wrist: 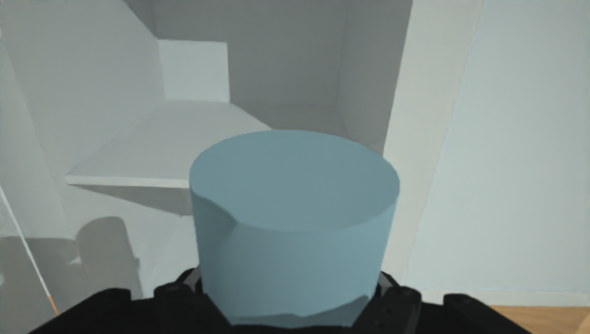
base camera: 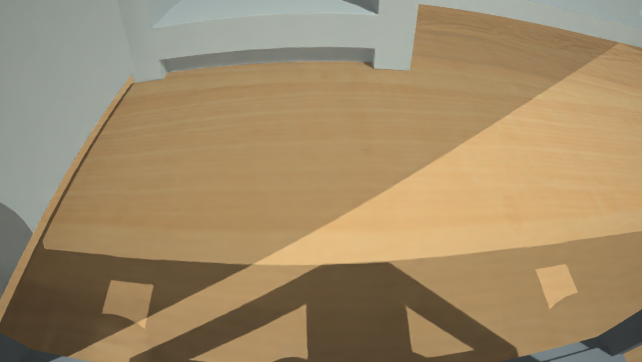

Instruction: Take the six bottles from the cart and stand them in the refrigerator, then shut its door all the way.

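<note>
A light blue bottle stands upright between the fingers of my gripper, which is shut on it; its flat round end faces the camera and its lower part is hidden. The refrigerator is open in front of me. Its inner shelf shows behind and to the left of the bottle, and the bottle hides the shelf's right front part. The open door stands on the left in the base view. The cart does not show.
A pale wall runs to the right of the refrigerator. The refrigerator's right side post reaches the wooden floor. Shadows of the arm and base fall across the floor near the base.
</note>
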